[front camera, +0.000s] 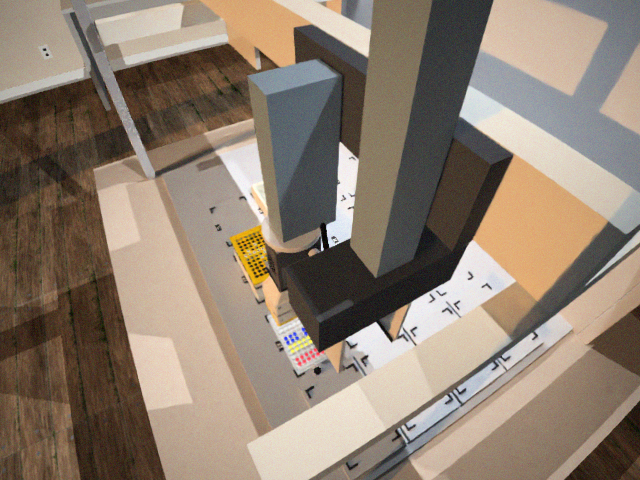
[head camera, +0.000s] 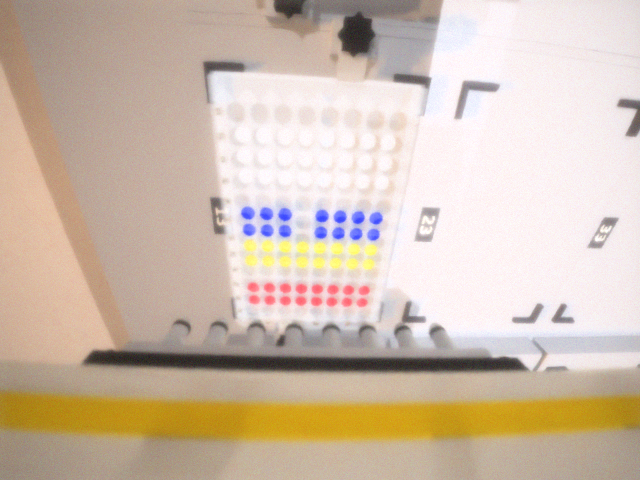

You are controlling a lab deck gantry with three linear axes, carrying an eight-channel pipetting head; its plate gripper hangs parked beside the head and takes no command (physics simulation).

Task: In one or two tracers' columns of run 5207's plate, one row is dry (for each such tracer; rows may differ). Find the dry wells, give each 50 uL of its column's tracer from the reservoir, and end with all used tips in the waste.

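The plate (front camera: 302,343) (head camera: 403,95) lies flat between marks 13 and 23. In the head view its two blue lines (head camera: 266,221) share one pale gap (head camera: 302,222), just right of the first three wells. Two yellow lines (head camera: 302,254) and two red lines (head camera: 300,294) show no gap. Three lines of wells look white. No run number is readable. The pipetting head's nozzles (head camera: 294,333) show no tips and stand at the plate's lower edge in the head view. The yellow tip rack (front camera: 250,255) is partly hidden by the head. My parked gripper (front camera: 367,354) hangs open, its paddles apart and empty.
A cream box (front camera: 258,195) shows partly behind the head; I cannot tell whether it is reservoir or waste. Black knobs (front camera: 317,370) (head camera: 356,34) stand near the plate. The dark gripper block (front camera: 361,294) covers part of the deck. A pale rail (front camera: 387,408) crosses the front.
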